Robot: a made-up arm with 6 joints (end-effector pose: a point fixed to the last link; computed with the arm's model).
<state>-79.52 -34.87 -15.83 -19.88 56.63 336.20</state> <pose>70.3 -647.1 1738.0 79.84 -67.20 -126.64</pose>
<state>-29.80 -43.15 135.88 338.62 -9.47 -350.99</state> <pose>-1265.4 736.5 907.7 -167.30 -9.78 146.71</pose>
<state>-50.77 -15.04 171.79 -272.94 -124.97 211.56</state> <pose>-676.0 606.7 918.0 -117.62 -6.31 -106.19</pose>
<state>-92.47 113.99 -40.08 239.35 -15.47 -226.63</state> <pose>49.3 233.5 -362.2 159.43 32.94 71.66</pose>
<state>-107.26 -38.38 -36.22 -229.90 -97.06 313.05</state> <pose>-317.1 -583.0 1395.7 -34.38 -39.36 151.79</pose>
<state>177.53 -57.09 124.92 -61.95 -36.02 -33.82</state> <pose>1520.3 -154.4 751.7 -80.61 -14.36 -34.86</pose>
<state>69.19 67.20 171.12 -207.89 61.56 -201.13</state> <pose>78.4 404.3 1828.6 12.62 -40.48 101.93</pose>
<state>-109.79 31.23 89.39 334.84 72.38 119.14</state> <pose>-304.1 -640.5 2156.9 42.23 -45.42 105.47</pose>
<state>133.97 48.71 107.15 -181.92 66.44 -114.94</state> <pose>-779.4 800.4 1888.4 -64.05 7.98 135.75</pose>
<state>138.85 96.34 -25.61 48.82 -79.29 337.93</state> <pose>-123.4 275.8 -381.0 178.16 -10.64 7.66</pose>
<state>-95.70 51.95 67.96 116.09 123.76 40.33</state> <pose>-14.3 -1428.4 1317.7 -129.96 30.31 24.43</pose>
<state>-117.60 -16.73 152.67 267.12 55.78 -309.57</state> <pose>407.3 1083.9 1213.7 -147.65 -8.30 118.97</pose>
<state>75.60 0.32 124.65 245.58 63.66 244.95</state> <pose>-5.8 -583.9 2009.9 -26.06 -35.12 -10.49</pose>
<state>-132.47 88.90 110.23 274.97 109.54 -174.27</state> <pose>-1151.4 -1020.1 1094.4 -74.00 2.61 117.56</pose>
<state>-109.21 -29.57 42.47 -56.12 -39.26 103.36</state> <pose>76.6 -53.2 2211.5 -84.16 -38.89 -66.76</pose>
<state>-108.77 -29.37 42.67 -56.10 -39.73 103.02</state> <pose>77.1 -55.0 2211.6 -83.95 -38.44 -66.14</pose>
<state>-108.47 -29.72 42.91 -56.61 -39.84 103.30</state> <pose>83.0 -40.4 2212.0 -84.63 -38.87 -65.07</pose>
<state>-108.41 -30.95 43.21 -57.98 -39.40 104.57</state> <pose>97.2 0.6 2212.0 -86.81 -40.66 -63.22</pose>
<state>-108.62 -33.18 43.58 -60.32 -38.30 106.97</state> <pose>121.3 71.5 2209.2 -90.93 -43.92 -60.24</pose>
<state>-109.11 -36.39 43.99 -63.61 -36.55 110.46</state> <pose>155.7 170.7 2199.2 -97.43 -48.40 -55.64</pose>
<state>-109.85 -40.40 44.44 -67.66 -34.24 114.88</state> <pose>199.9 291.7 2177.1 -106.84 -53.52 -48.75</pose>
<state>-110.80 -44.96 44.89 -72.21 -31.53 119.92</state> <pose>252.3 424.4 2139.3 -119.65 -58.42 -38.82</pose>
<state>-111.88 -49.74 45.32 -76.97 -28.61 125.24</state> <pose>309.6 556.9 2085.7 -135.83 -62.13 -25.57</pose>
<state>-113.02 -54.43 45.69 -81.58 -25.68 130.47</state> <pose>368.0 678.6 2020.2 -153.78 -63.94 -10.41</pose>
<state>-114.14 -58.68 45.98 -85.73 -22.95 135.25</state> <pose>422.7 780.6 1950.4 -170.29 -63.92 3.65</pose>
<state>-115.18 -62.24 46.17 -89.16 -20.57 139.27</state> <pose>470.0 858.4 1885.4 176.91 -62.87 14.44</pose>
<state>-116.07 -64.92 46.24 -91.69 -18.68 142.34</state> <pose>506.8 911.2 1833.2 168.22 -61.65 21.54</pose>
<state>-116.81 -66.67 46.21 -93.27 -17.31 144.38</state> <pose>532.6 941.3 1798.4 162.88 -60.81 25.67</pose>
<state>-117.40 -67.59 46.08 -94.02 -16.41 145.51</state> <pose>548.3 953.0 1781.0 160.00 -60.53 27.65</pose>
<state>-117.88 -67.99 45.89 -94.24 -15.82 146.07</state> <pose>557.3 954.0 1775.0 158.49 -60.65 28.44</pose>
